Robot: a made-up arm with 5 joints. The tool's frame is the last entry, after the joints.
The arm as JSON. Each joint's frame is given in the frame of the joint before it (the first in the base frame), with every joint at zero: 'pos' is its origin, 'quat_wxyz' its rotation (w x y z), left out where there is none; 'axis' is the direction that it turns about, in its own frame. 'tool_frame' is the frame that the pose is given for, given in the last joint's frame.
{
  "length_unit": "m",
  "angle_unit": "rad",
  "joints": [
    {
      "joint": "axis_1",
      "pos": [
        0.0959,
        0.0,
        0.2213
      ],
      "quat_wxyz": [
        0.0,
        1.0,
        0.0,
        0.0
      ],
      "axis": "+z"
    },
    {
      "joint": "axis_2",
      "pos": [
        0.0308,
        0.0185,
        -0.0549
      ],
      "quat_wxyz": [
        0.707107,
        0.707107,
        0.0,
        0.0
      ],
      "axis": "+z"
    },
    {
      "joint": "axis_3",
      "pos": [
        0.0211,
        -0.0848,
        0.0
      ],
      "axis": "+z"
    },
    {
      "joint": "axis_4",
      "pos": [
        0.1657,
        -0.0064,
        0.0
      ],
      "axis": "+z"
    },
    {
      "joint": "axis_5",
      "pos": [
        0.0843,
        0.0,
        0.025
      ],
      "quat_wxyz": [
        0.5,
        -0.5,
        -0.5,
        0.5
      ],
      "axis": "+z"
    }
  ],
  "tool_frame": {
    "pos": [
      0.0,
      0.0,
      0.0
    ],
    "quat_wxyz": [
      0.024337,
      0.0,
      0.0,
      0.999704
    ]
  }
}
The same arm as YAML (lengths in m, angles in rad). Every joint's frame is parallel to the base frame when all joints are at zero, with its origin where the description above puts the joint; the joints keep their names.
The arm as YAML. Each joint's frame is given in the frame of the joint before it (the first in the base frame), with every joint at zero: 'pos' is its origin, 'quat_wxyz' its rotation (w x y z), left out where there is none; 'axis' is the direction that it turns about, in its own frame. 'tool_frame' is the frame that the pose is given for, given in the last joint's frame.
length_unit: m
angle_unit: rad
joints:
  - joint: axis_1
    pos: [0.0959, 0.0, 0.2213]
    axis: "-z"
  - joint: axis_2
    pos: [0.0308, -0.0185, 0.0549]
    axis: "+y"
  - joint: axis_3
    pos: [0.0211, 0.0, 0.0848]
    axis: "+y"
  - joint: axis_4
    pos: [0.1657, 0.0, 0.0064]
    axis: "+y"
  - joint: axis_5
    pos: [0.0843, 0.025, 0.0]
    axis: "-x"
tool_frame:
  pos: [0.0, 0.0, 0.0]
  quat_wxyz: [0.706897, 0.017209, -0.706897, -0.017209]

